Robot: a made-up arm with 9 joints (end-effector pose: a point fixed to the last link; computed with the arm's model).
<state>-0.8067 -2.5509 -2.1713 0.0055 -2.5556 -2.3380 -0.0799 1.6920 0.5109</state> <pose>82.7 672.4 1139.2 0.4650 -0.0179 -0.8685 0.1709</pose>
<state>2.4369 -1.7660 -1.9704 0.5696 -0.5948 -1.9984 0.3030 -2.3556 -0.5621</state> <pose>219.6 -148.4 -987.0 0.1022 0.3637 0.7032 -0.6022</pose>
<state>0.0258 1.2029 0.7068 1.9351 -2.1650 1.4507 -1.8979 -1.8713 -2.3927</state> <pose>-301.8 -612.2 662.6 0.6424 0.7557 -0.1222 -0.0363</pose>
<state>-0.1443 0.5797 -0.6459 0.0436 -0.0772 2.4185 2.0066 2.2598 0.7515</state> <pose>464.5 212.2 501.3 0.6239 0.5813 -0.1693 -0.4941</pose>
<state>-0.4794 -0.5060 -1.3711 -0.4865 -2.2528 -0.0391 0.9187 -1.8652 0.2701</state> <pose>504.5 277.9 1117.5 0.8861 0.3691 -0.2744 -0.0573</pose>
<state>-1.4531 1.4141 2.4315 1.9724 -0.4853 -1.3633 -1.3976 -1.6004 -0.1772</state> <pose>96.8 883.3 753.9 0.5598 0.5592 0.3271 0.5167</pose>
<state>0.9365 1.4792 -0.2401 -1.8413 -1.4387 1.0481 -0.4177 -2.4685 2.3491</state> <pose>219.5 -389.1 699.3 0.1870 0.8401 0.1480 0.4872</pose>
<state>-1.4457 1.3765 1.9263 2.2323 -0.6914 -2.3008 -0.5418 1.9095 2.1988</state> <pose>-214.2 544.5 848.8 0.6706 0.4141 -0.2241 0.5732</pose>
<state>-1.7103 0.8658 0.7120 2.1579 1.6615 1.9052 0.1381 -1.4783 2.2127</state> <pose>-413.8 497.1 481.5 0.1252 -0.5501 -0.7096 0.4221</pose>
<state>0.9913 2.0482 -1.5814 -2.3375 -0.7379 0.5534 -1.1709 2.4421 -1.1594</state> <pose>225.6 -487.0 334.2 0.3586 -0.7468 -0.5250 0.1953</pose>
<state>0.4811 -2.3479 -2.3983 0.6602 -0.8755 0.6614 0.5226 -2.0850 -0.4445</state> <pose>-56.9 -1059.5 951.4 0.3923 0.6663 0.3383 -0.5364</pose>
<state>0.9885 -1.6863 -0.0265 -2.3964 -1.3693 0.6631 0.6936 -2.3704 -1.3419</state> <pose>342.6 -398.2 389.2 0.4210 0.6020 0.6719 0.0942</pose>
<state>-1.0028 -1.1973 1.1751 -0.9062 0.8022 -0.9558 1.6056 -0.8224 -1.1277</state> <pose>33.2 -44.6 76.4 0.3177 -0.8067 0.4598 -0.1921</pose>
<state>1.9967 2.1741 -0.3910 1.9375 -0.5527 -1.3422 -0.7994 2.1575 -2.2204</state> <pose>-129.6 -100.5 333.2 0.5333 0.5716 -0.6132 0.1128</pose>
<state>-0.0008 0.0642 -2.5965 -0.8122 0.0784 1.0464 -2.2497 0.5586 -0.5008</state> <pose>-156.2 -328.3 1231.8 0.1421 0.8234 -0.4045 -0.3718</pose>
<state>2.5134 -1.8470 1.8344 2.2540 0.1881 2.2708 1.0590 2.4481 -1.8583</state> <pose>398.1 -716.6 -548.1 0.3661 0.8068 0.3466 -0.3081</pose>
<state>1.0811 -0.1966 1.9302 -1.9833 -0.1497 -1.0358 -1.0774 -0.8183 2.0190</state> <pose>-7.3 -548.9 548.3 0.3068 -0.0039 -0.3617 -0.8804</pose>
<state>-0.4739 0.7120 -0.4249 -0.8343 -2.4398 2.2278 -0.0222 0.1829 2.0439</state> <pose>317.6 579.5 543.9 0.6565 0.4427 -0.1388 -0.5947</pose>
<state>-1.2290 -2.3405 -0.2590 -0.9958 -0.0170 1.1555 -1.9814 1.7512 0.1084</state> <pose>-444.4 125.3 680.7 0.6887 0.3271 -0.0560 0.6446</pose>
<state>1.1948 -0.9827 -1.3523 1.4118 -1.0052 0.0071 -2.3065 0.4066 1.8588</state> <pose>308.6 -383.7 -419.8 0.2538 -0.7594 0.5990 0.0081</pose>
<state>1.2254 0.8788 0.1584 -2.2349 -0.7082 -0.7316 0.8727 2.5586 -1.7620</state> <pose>-195.9 -389.9 350.4 0.1649 -0.1049 0.7172 0.6689</pose>
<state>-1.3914 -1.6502 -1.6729 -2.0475 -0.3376 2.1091 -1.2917 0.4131 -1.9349</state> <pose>94.5 896.3 658.2 0.7538 -0.1182 -0.6178 -0.1902</pose>
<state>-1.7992 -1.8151 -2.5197 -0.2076 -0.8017 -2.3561 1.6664 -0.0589 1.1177</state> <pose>49.3 1237.2 155.8 0.9002 -0.1409 -0.2432 0.3327</pose>
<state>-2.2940 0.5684 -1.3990 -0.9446 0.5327 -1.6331 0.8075 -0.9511 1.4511</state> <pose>508.0 452.9 -488.6 0.4570 -0.5163 0.3046 -0.6571</pose>
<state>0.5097 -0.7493 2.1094 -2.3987 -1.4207 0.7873 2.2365 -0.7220 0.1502</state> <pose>117.0 -131.7 857.2 0.8957 0.4189 -0.0806 0.1254</pose>
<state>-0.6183 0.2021 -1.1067 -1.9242 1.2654 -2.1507 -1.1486 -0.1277 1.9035</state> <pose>231.5 153.2 574.9 0.3817 -0.8093 -0.1148 -0.4315</pose>
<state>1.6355 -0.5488 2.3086 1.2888 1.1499 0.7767 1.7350 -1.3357 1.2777</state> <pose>-447.4 -914.4 341.2 0.9253 -0.2578 0.0207 0.2772</pose>
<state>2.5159 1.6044 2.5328 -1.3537 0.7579 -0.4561 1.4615 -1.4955 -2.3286</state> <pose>279.9 88.1 -463.7 0.7874 -0.5210 -0.0403 -0.3269</pose>
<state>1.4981 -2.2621 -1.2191 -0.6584 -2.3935 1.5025 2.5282 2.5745 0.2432</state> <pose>187.8 -787.2 -440.2 0.4033 0.3226 0.8191 -0.2497</pose>
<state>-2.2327 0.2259 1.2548 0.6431 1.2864 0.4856 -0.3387 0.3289 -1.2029</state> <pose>-780.1 146.2 90.5 0.0562 -0.0359 -0.8075 0.5861</pose>
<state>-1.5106 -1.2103 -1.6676 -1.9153 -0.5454 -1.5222 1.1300 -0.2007 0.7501</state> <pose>290.5 797.2 335.8 0.9332 -0.3068 0.1314 -0.1332</pose>
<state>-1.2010 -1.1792 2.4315 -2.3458 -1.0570 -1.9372 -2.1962 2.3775 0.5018</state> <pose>-3.3 788.0 299.1 0.9726 -0.0780 -0.1645 0.1446</pose>
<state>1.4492 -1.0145 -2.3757 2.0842 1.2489 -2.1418 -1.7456 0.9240 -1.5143</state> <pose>375.0 -1108.1 -603.9 0.0854 -0.9106 0.3063 0.2638</pose>
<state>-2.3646 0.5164 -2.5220 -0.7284 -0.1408 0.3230 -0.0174 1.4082 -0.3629</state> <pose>-178.2 752.3 -561.0 0.1370 0.4691 -0.4455 0.7501</pose>
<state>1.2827 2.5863 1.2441 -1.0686 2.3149 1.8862 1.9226 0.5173 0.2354</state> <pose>-132.7 -244.6 -4.7 0.0597 -0.9448 0.2041 0.2491</pose>
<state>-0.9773 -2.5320 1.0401 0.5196 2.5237 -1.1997 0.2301 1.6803 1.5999</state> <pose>538.8 141.5 161.8 0.9185 -0.2450 0.2986 0.0853</pose>
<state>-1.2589 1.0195 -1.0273 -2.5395 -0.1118 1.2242 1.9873 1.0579 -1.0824</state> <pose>113.2 329.0 155.2 0.2387 0.3199 0.4457 -0.8013</pose>
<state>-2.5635 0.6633 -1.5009 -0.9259 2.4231 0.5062 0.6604 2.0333 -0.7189</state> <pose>262.4 417.3 -630.7 0.6167 0.0808 -0.6147 -0.4850</pose>
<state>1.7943 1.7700 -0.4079 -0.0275 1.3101 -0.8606 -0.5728 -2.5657 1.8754</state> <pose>-164.8 -603.9 407.4 0.0129 -0.2645 0.7540 -0.6012</pose>
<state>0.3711 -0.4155 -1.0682 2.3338 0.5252 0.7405 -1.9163 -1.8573 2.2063</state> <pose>397.4 -121.7 -233.3 0.6345 -0.4547 0.5992 -0.1775</pose>
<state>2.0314 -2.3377 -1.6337 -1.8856 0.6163 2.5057 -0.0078 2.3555 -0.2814</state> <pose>-2.5 -585.8 -412.2 0.7833 -0.6070 0.0002 -0.1342</pose>
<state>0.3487 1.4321 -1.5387 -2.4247 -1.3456 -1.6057 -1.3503 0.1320 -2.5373</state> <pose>116.2 73.8 531.0 0.7984 -0.2490 0.5237 -0.1621</pose>
